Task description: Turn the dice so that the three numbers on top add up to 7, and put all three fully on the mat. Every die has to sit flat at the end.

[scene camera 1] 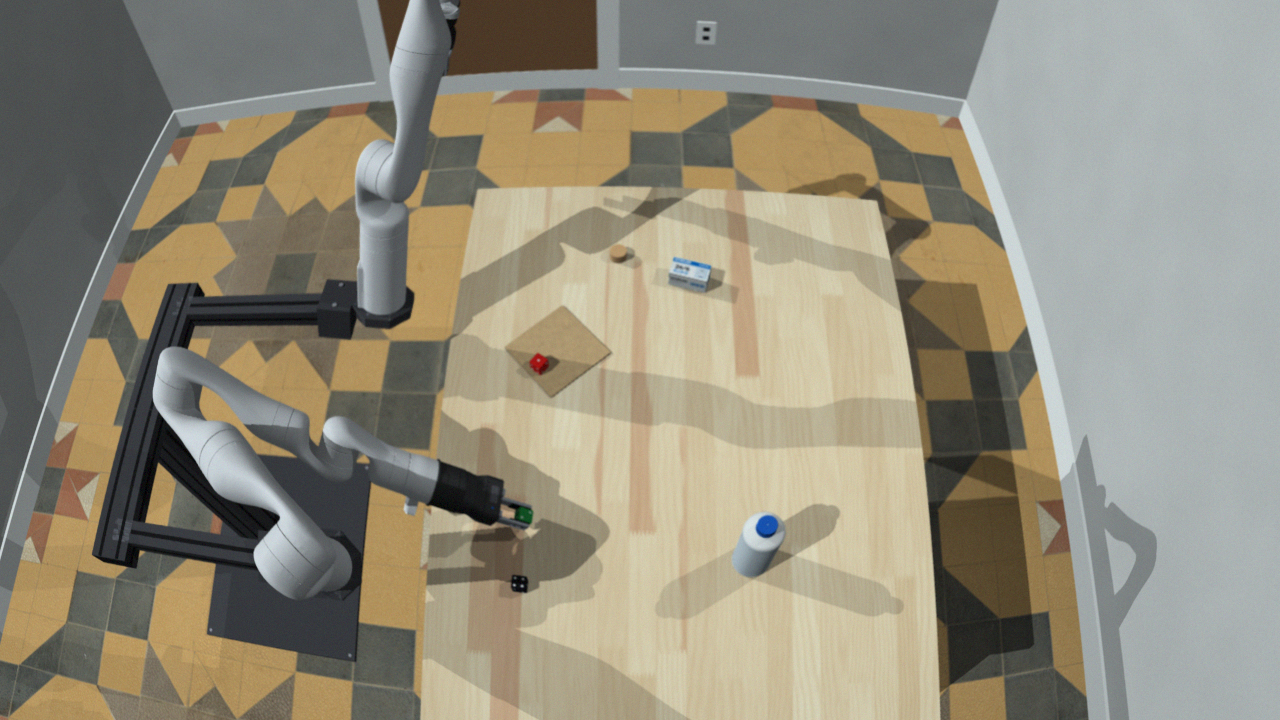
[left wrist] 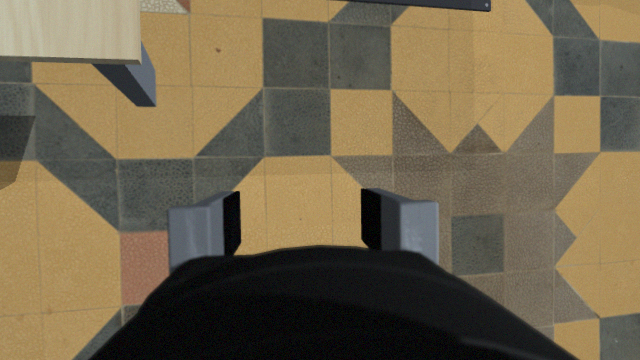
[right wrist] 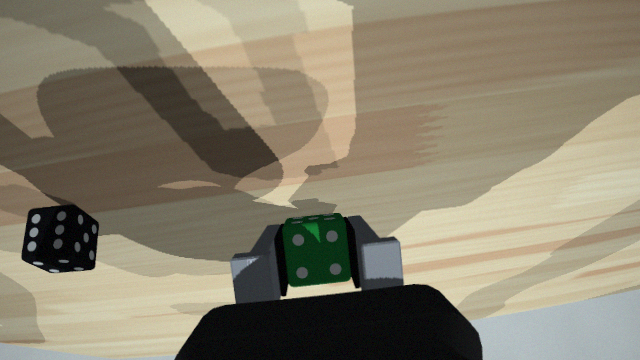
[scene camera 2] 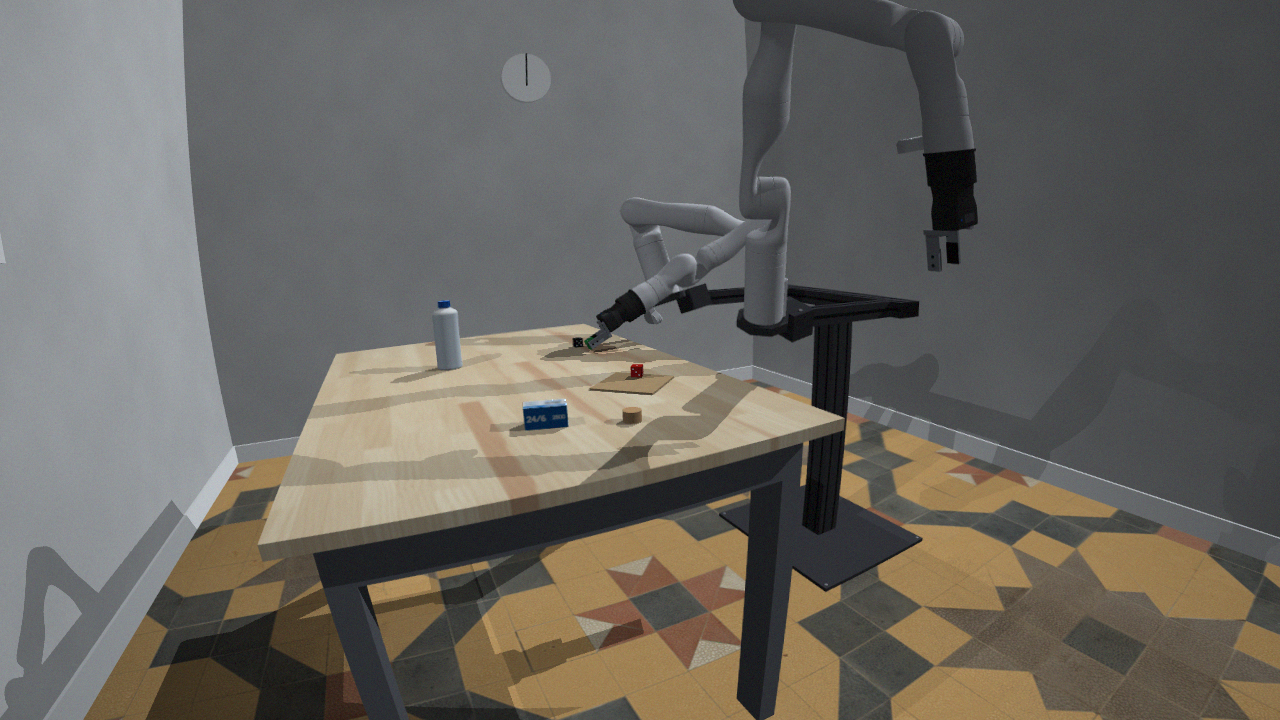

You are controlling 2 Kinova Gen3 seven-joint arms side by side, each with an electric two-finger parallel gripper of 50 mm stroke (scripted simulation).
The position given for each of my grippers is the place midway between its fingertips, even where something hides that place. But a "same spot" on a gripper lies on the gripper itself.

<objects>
my right gripper: scene camera 1; right wrist 316, 245; scene camera 2; not seen in the left wrist view (out of frame)
brown square mat: scene camera 1; scene camera 2; not seen in the left wrist view (out of frame); not seen in the right wrist view (out of frame)
staples box: scene camera 1 692, 275; scene camera 2 546, 414; not seen in the left wrist view (out of frame); not seen in the right wrist view (out of frame)
white bottle: scene camera 1 759, 542; scene camera 2 445, 319; not seen in the left wrist view (out of frame); not seen in the right wrist view (out of frame)
same spot on brown square mat: (scene camera 1: 571, 349) = (scene camera 2: 622, 383)
same spot on my right gripper: (scene camera 2: 597, 339) = (scene camera 1: 518, 501)
</objects>
